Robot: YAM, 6 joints.
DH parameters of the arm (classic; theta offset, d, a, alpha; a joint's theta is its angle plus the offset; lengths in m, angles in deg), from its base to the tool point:
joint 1: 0 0.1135 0.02 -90
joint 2: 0 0 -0.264 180
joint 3: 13.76 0 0.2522 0
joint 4: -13.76 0 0.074 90
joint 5: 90 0 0 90
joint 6: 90 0.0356 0 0
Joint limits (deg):
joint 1: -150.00..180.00
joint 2: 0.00..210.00
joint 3: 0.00..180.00
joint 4: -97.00..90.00
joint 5: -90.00..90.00
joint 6: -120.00..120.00
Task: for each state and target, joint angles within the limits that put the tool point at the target. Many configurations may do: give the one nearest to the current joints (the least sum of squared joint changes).
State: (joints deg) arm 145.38 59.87 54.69 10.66 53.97 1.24
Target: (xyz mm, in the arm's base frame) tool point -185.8 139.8 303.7
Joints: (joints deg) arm 150.19 59.58 41.52 6.78 54.36 1.24
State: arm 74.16 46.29 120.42 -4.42 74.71 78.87
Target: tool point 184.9 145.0 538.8
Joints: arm 46.52 74.60 97.77 -9.78 75.04 78.87
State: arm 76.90 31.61 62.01 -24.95 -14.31 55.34
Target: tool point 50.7 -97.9 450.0
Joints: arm 117.76 4.50 70.00 -27.15 -1.19 55.34
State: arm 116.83 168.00 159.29 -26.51 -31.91 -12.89
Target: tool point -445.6 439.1 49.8
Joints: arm 133.87 179.00 162.30 -15.06 -28.47 -12.89
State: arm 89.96 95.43 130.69 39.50 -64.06 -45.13
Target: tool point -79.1 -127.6 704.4
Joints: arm 67.27 71.60 158.03 27.21 -41.63 -45.13
